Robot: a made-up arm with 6 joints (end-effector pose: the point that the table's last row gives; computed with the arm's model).
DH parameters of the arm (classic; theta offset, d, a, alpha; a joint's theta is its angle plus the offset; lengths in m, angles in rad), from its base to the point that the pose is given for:
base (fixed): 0 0.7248 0.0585 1.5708
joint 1: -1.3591 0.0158 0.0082 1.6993
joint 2: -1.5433 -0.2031 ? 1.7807
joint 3: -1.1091 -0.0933 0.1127 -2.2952
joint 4: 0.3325 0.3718 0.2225 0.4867
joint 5: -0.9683 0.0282 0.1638 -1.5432
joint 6: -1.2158 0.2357 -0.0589 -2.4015
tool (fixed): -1.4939 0.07 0 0
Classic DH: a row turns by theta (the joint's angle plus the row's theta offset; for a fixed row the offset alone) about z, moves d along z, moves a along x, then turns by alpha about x.
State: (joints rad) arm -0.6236 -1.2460 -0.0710 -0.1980 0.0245 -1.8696
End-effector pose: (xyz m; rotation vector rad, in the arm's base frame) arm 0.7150 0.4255 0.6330 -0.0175 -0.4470 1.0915
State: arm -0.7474 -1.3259 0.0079 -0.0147 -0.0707 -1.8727
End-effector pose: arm 0.6820 0.4451 0.5798 0.1105 -0.3538 1.0776
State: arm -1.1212 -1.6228 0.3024 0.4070 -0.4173 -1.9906
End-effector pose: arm 0.6095 0.4174 0.5710 0.2344 -0.2958 0.9185
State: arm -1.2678 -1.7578 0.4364 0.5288 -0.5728 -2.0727
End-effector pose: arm 0.6013 0.3641 0.5957 0.1706 -0.3139 0.8047
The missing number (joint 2, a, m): -0.1844
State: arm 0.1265 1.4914 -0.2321 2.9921 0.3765 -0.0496
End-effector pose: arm -0.1653 -0.1051 0.5314 -0.4549 -0.3459 2.4632
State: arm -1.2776 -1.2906 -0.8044 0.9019 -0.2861 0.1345
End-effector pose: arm -0.1972 0.4294 0.0864 0.4689 2.0932 -1.4058
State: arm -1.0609 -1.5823 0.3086 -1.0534 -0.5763 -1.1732
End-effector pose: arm 0.3677 -0.0927 0.9246 0.3178 -1.3220 -0.4930
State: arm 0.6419 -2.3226 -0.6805 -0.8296 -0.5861 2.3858
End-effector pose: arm 0.2790 -0.0614 1.4291 -1.6385 -1.0342 -0.2559
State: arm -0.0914 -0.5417 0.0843 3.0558 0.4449 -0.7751
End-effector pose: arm -0.2818 0.0551 0.5576 0.1370 3.0290 -0.7610
